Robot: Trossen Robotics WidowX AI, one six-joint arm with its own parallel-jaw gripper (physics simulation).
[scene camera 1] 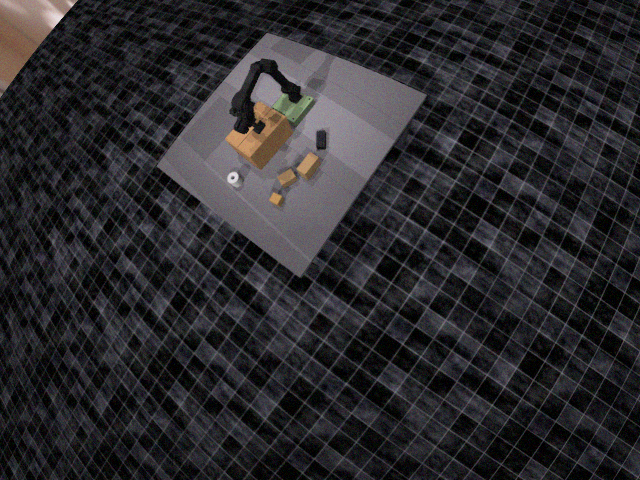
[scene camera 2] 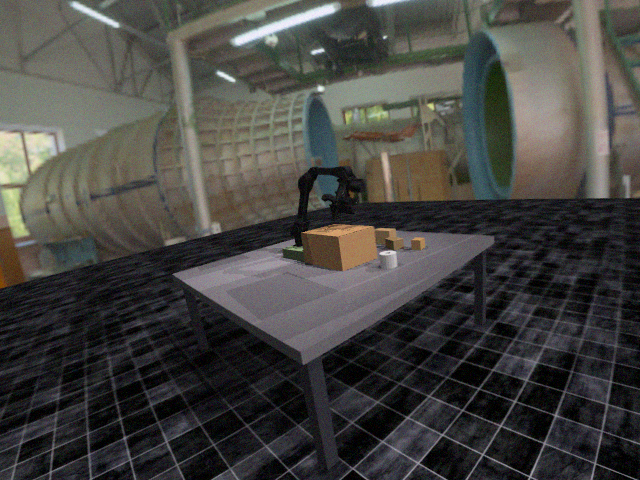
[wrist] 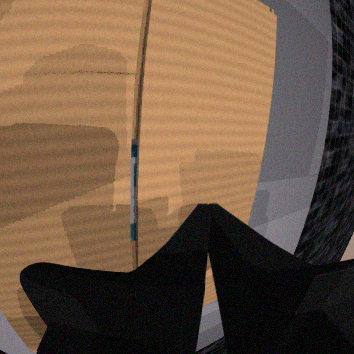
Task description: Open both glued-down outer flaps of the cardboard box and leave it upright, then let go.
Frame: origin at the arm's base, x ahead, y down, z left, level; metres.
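Where they show: gripper, fingertip midpoint: (scene camera 2: 333,221) (wrist: 206,212); arm's base, link origin: (scene camera 1: 295,98) (scene camera 2: 301,244).
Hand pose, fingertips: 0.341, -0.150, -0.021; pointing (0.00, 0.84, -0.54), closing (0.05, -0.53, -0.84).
Things, the pixels of their centre, and the offset from my fingertips, as dx, dy, dz. "spot": a spot on its surface instead. Level surfaces: height alone.
- cardboard box, body centre: (wrist: 103,162) (scene camera 2: 338,245) (scene camera 1: 259,135) -0.013, +0.124, +0.017
- left flap, surface spot: (wrist: 65,105) spot: +0.045, +0.046, +0.052
- right flap, surface spot: (wrist: 210,100) spot: +0.046, +0.046, -0.034
- blue-and-white thing, body centre: (wrist: 101,160) -0.012, +0.131, +0.017
- white roll, body centre: (scene camera 2: 388,259) (scene camera 1: 235,179) +0.278, +0.171, +0.039
- black block, body centre: (scene camera 1: 321,139) -0.196, +0.185, +0.320
- grey table, surface height: dy +0.202
The cardboard box (scene camera 1: 273,146) (scene camera 2: 338,250) stands upright on the table. In the wrist view its two outer flaps, the left flap (wrist: 65,105) and the right flap (wrist: 210,100), lie nearly flat over the top with a narrow seam between them. A thin strip of a blue-and-white thing (wrist: 134,190) shows in the seam. My gripper (scene camera 1: 259,127) (scene camera 2: 347,211) (wrist: 206,212) is shut and empty, its tips together. It is above the box top, and in the wrist view its tips appear over the right flap, to the right of the seam. Whether they touch the flap cannot be told.
A green block (scene camera 1: 299,110) (scene camera 2: 293,252) is beside the box at the arm's base. A white roll (scene camera 1: 236,182) (scene camera 2: 387,260), a black block (scene camera 1: 321,139) and small cardboard boxes (scene camera 1: 308,166) (scene camera 1: 286,178) (scene camera 1: 276,198) stand on the grey table (scene camera 1: 310,232) (scene camera 2: 268,310).
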